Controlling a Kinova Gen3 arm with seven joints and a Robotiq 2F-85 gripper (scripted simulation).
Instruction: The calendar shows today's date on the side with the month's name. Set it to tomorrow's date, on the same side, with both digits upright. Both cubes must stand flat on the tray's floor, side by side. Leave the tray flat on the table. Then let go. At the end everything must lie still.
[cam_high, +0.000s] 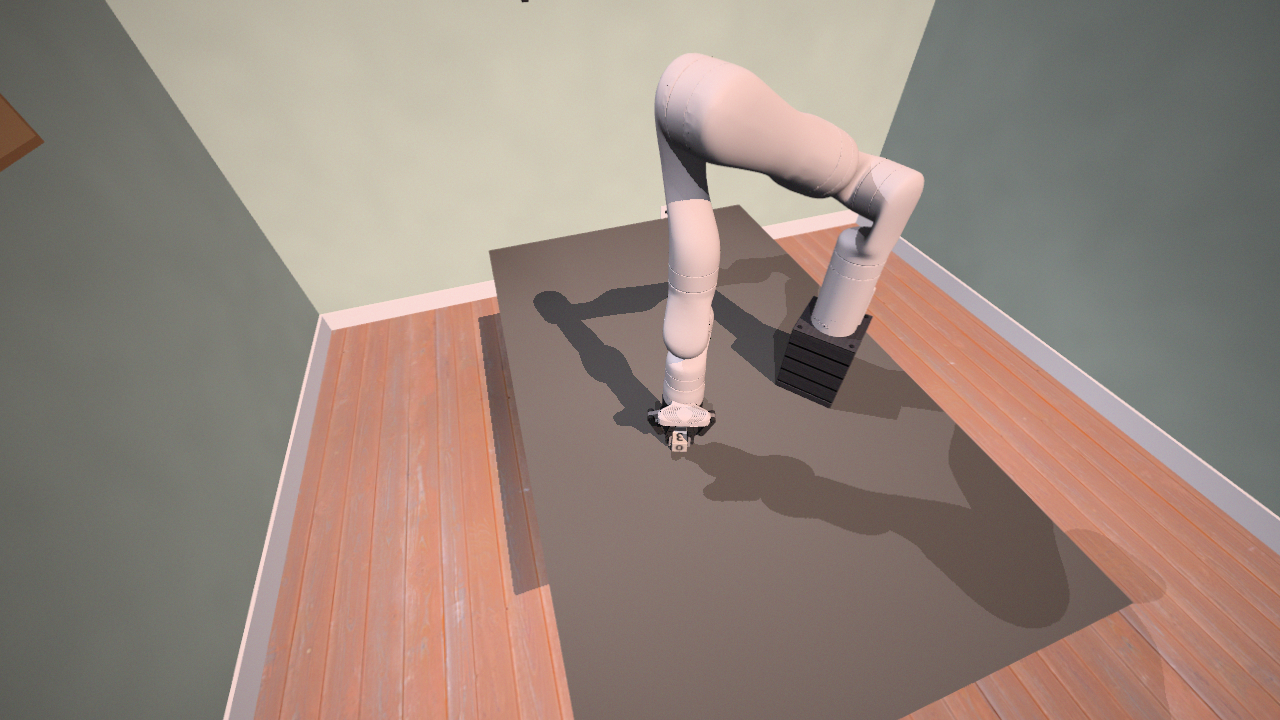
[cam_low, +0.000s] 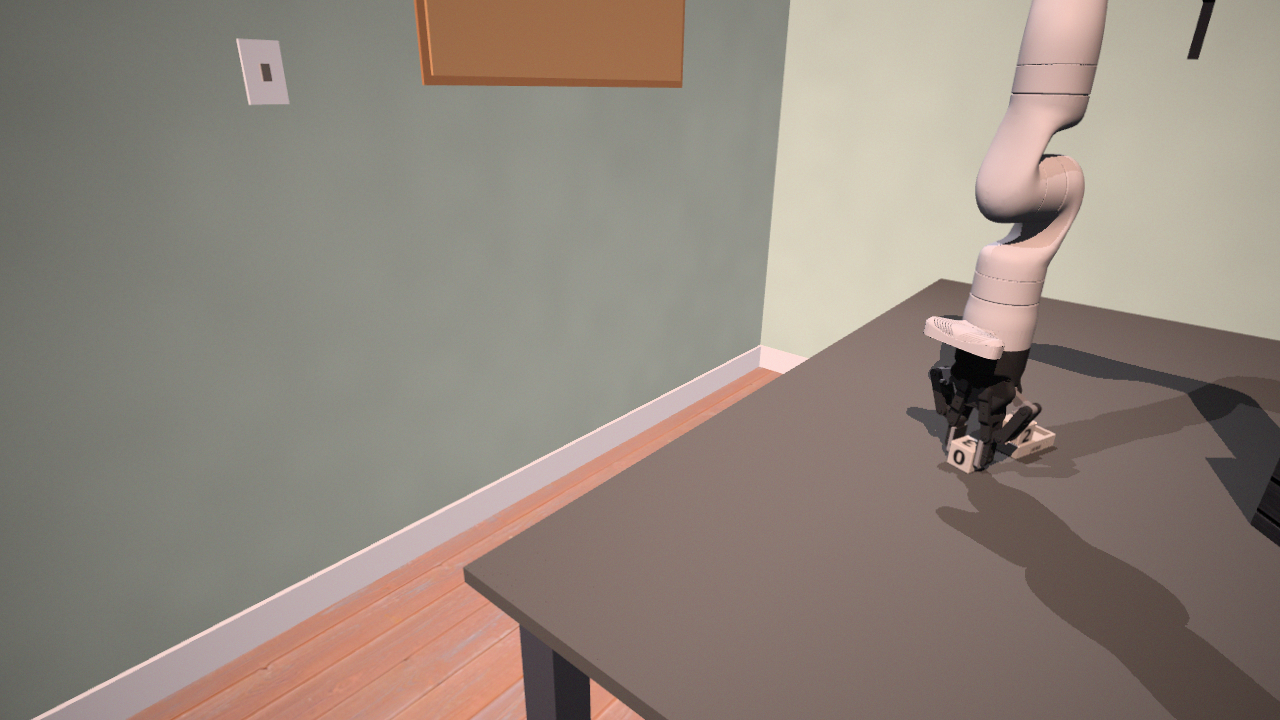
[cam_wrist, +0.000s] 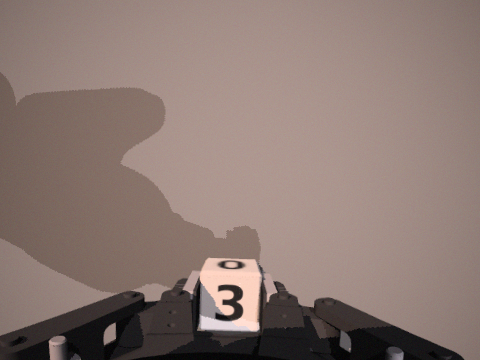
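The cube lies 1 cm below my hand. The rest, counted from my hand: pale tray 10 cm to the right, 5 cm behind, 2 cm below.
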